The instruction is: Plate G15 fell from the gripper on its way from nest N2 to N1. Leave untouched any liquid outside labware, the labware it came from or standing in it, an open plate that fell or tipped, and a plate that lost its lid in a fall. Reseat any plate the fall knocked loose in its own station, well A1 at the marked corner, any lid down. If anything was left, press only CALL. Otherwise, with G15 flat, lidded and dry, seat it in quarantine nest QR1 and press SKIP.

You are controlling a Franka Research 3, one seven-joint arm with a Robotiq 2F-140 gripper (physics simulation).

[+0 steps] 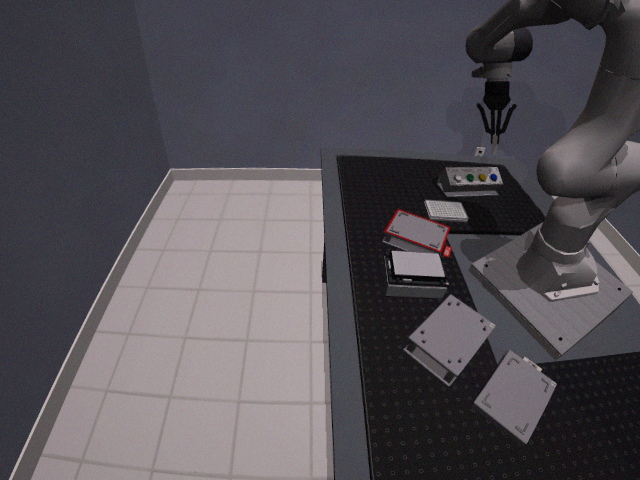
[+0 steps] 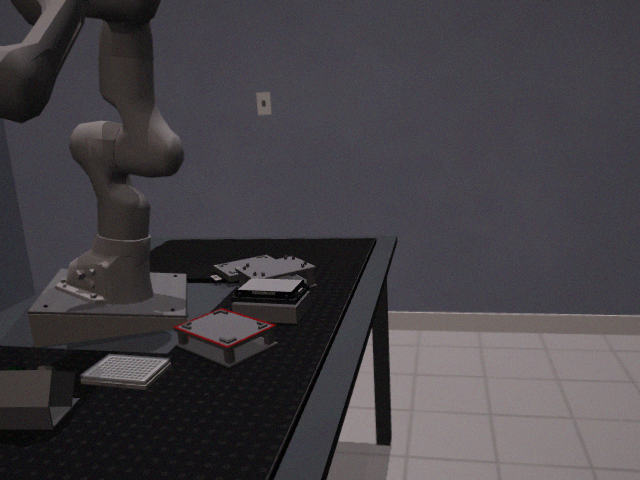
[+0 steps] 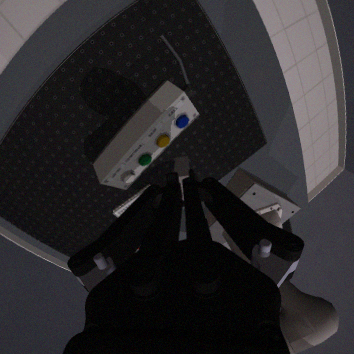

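My gripper [image 1: 494, 141] [image 3: 182, 165] is shut and empty, high above the table near the button box [image 1: 454, 186] [image 2: 23, 390] [image 3: 132, 127]. The box bears a white button [image 1: 458, 178] [image 3: 128, 176], a green button [image 1: 470, 177] [image 3: 145, 159], a yellow button [image 1: 482, 177] [image 3: 163, 140] and a blue button [image 1: 494, 177] [image 3: 182, 121]; its labels are too small to read surely. A white well plate [image 1: 446, 210] [image 2: 126, 368] lies flat on the mat; I cannot tell whether a clear lid covers it. The red-edged nest [image 1: 417, 229] [image 2: 224, 326] holds no plate. No liquid is discernible.
A white-topped dark unit [image 1: 417, 264] [image 2: 271, 286] sits on a grey block [image 1: 416, 290] [image 2: 263, 311]. Beyond it are a raised nest with pegs [image 1: 452, 335] [image 2: 279, 267] and a lower nest with corner guides [image 1: 516, 395] [image 2: 227, 269], both without plates. The arm's base plate [image 1: 547, 320] [image 2: 108, 310] stands beside them.
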